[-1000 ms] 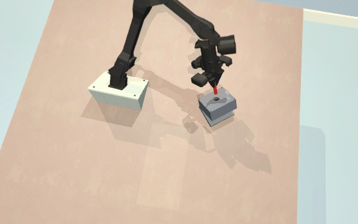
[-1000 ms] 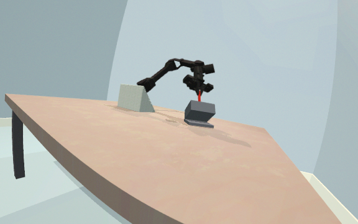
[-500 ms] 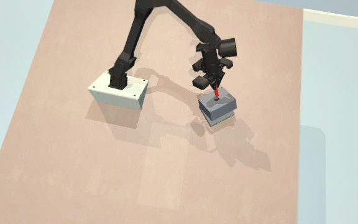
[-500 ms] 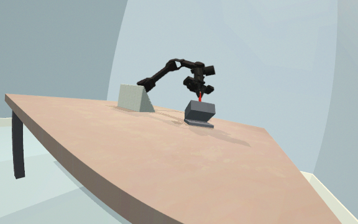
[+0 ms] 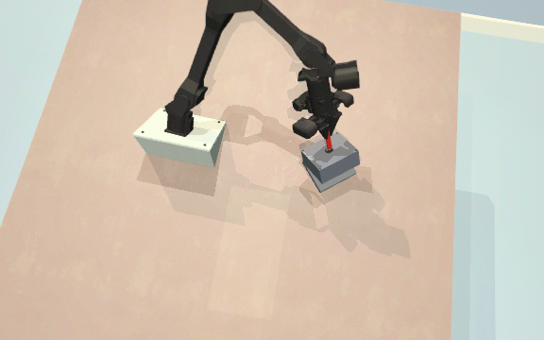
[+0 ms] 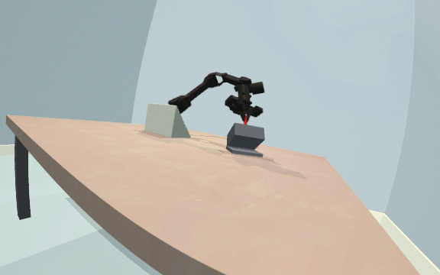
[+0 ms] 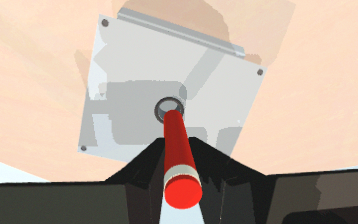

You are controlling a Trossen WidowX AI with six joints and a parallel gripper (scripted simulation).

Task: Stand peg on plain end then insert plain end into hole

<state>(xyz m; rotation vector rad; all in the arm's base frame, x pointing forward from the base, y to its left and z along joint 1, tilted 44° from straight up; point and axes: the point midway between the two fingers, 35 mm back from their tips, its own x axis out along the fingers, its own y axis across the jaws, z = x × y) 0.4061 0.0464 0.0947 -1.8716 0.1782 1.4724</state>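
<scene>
The grey sloped panel lies 3 cm ahead of my gripper tip, 3 cm to the right of it and 7 cm below it. Round my gripper tip: red peg (1 cm behind, 1 cm to the left, 1 cm above).
</scene>
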